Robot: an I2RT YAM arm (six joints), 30 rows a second.
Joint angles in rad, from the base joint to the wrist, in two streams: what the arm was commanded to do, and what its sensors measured. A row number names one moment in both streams.
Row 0, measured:
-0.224 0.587 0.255 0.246 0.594 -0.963
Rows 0 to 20, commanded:
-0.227 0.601 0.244 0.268 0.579 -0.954
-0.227 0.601 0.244 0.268 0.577 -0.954
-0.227 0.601 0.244 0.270 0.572 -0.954
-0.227 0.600 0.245 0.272 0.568 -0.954
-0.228 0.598 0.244 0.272 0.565 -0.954
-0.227 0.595 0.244 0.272 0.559 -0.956
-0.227 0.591 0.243 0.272 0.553 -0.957
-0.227 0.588 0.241 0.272 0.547 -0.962
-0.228 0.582 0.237 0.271 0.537 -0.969
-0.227 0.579 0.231 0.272 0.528 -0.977
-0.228 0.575 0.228 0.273 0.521 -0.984
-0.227 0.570 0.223 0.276 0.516 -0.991
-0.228 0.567 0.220 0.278 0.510 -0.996
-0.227 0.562 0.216 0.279 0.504 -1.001
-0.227 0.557 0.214 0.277 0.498 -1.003
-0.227 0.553 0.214 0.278 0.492 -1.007
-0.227 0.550 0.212 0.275 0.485 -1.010
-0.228 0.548 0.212 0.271 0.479 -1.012
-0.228 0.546 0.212 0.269 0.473 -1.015
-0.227 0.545 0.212 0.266 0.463 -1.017
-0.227 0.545 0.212 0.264 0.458 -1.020
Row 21, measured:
-0.230 0.553 0.231 0.261 0.541 -1.017
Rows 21 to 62, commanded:
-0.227 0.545 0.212 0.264 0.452 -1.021
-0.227 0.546 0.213 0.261 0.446 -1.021
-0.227 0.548 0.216 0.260 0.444 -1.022
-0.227 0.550 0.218 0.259 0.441 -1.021
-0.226 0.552 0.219 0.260 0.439 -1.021
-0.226 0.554 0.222 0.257 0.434 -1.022
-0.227 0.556 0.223 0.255 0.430 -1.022
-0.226 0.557 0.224 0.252 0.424 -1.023
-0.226 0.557 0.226 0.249 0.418 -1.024
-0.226 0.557 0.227 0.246 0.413 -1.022
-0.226 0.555 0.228 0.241 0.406 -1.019
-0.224 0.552 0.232 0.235 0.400 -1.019
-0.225 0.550 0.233 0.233 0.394 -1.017
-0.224 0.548 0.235 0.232 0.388 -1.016
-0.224 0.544 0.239 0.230 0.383 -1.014
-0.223 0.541 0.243 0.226 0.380 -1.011
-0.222 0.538 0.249 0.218 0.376 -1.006
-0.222 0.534 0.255 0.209 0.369 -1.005
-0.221 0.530 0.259 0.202 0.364 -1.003
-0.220 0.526 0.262 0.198 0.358 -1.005
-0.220 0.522 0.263 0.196 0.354 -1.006
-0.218 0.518 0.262 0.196 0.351 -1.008
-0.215 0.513 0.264 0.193 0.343 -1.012
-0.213 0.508 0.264 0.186 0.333 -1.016
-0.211 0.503 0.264 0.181 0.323 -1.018
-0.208 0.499 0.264 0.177 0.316 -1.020
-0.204 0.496 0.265 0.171 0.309 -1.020
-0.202 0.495 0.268 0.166 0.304 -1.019
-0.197 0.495 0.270 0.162 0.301 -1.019
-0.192 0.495 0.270 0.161 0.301 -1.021
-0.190 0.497 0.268 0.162 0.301 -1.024
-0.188 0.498 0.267 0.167 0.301 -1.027
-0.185 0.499 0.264 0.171 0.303 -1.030
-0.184 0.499 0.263 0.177 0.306 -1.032
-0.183 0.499 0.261 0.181 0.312 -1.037
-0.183 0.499 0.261 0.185 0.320 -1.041
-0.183 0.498 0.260 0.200 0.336 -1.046
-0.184 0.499 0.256 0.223 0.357 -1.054
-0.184 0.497 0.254 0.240 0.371 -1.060
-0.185 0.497 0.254 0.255 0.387 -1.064
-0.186 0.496 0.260 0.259 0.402 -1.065
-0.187 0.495 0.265 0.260 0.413 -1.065
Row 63, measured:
-0.220 0.499 0.245 0.184 0.503 -1.075
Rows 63 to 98, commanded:
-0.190 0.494 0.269 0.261 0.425 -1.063
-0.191 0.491 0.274 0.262 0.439 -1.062
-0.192 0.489 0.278 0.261 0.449 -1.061
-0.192 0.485 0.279 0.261 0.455 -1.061
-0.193 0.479 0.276 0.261 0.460 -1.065
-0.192 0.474 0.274 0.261 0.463 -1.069
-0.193 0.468 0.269 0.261 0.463 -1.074
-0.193 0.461 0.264 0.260 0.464 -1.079
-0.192 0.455 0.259 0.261 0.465 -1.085
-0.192 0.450 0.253 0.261 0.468 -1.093
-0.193 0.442 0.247 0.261 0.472 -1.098
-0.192 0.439 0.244 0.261 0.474 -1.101
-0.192 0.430 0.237 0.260 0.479 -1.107
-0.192 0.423 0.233 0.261 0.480 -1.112
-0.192 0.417 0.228 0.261 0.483 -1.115
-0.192 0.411 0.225 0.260 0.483 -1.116
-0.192 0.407 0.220 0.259 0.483 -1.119
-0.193 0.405 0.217 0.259 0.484 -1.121
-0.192 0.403 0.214 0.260 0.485 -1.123
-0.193 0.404 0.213 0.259 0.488 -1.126
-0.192 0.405 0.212 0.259 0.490 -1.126
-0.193 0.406 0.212 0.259 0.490 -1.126
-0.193 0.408 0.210 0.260 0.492 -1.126
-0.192 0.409 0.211 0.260 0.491 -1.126
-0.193 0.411 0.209 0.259 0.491 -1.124
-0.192 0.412 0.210 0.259 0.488 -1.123
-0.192 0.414 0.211 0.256 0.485 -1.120
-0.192 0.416 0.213 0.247 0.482 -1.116
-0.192 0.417 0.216 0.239 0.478 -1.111
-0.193 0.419 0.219 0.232 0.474 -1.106
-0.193 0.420 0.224 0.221 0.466 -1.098
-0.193 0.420 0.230 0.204 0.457 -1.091
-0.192 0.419 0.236 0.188 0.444 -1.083
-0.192 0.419 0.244 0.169 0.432 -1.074
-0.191 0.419 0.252 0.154 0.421 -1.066
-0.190 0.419 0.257 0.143 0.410 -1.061
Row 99, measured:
-0.197 0.421 0.233 0.196 0.471 -1.095
